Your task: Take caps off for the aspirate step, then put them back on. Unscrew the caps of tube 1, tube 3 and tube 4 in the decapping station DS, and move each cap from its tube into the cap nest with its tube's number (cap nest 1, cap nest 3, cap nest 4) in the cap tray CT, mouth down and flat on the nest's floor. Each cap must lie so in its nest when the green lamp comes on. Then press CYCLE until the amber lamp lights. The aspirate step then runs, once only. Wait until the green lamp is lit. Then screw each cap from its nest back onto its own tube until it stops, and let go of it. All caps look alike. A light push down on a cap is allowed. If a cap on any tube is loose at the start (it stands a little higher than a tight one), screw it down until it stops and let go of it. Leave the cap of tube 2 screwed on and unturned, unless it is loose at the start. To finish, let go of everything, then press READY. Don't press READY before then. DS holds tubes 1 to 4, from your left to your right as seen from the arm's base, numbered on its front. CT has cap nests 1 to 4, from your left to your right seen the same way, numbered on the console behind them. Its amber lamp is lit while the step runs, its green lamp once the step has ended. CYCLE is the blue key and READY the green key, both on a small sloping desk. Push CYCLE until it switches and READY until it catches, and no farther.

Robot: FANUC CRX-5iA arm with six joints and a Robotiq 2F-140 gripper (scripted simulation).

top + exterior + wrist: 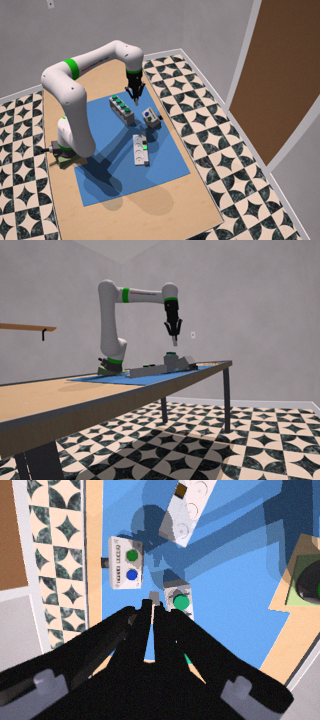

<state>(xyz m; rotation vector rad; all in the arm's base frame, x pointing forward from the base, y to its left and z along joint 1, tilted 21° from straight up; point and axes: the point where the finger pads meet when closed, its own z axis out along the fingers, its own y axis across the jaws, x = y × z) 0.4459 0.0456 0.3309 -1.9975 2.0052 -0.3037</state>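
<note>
Right now the green ready key is 120 mm below my hand, 70 mm to the right of it and 60 mm ahead of it. From my hand the other things lie so: sloping key desk (130 mm below, 80 mm ahead, 50 mm to the right); then blue cycle key (120 mm below, 60 mm ahead, 30 mm to the right).
</note>
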